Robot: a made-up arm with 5 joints.
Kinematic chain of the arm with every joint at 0, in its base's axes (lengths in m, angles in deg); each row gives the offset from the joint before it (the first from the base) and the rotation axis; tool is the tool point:
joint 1: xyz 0 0 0.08 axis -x
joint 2: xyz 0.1 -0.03 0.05 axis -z
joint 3: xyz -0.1 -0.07 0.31 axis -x
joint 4: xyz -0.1 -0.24 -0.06 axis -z
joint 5: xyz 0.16 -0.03 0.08 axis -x
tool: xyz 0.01 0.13 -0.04
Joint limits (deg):
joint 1: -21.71..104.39
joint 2: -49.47..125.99
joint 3: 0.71..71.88
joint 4: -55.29..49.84
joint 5: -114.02..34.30
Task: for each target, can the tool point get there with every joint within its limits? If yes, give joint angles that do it. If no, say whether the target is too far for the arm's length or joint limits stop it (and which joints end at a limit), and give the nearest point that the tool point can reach.
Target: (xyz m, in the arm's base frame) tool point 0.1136 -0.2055 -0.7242
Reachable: no: joint limits stop it (at a limit: joint 1, joint 2, joint 4) | nearest point 0.0654 0.2363 -0.1678 | short by 0.712 m
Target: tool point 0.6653 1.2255 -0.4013
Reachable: no: too far | nearest point 0.1359 0.7395 -0.2104 | short by 0.744 m
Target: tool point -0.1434 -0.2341 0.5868
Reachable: yes | joints -2.04 51.29 19.33 39.82 -37.71
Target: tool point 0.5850 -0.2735 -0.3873
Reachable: no: joint limits stop it (at a limit: joint 1, joint 2, joint 3, joint 4, joint 5) | nearest point 0.3768 -0.4097 0.2159 | short by 0.653 m
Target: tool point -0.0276 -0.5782 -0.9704
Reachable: no: too far | nearest point -0.1997 0.2076 -0.2288 | short by 1.094 m
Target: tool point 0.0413 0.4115 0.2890
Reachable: yes | joints 55.35 111.71 59.76 -15.30 -22.56
